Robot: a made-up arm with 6 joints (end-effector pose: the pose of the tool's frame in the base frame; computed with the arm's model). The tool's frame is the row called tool. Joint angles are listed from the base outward.
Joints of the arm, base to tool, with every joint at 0 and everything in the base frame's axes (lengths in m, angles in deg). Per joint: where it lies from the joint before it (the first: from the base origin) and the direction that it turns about. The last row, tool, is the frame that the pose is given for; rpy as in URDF.
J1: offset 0.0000 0.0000 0.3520 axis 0 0 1
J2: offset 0.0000 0.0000 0.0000 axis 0 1 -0.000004
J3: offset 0.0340 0.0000 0.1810 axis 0 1 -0.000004
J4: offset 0.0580 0.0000 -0.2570 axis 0 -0.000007 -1
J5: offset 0.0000 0.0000 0.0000 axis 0 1 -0.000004
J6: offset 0.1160 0.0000 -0.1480 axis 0 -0.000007 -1
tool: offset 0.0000 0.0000 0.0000 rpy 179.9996 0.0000 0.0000
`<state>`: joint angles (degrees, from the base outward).
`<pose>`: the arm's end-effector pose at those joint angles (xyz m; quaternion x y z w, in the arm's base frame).
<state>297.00 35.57 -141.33 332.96 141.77 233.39</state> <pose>0.0921 -0.3637 0.4364 -0.8543 -0.3769 0.1685 0.3158</pose>
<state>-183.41 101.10 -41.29 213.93 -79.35 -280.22</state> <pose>0.0111 -0.0940 0.2677 -0.0587 0.4366 -0.7352 0.5152</pose>
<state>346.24 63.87 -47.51 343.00 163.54 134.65</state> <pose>0.0388 -0.0556 0.2842 0.0404 0.0105 -0.3645 0.9303</pose>
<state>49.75 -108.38 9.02 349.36 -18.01 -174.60</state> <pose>0.0686 0.1256 0.5946 -0.2604 0.4527 0.3402 0.7820</pose>
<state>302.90 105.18 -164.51 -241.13 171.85 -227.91</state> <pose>0.2834 -0.2192 0.3133 -0.3481 0.3113 0.8082 0.3588</pose>
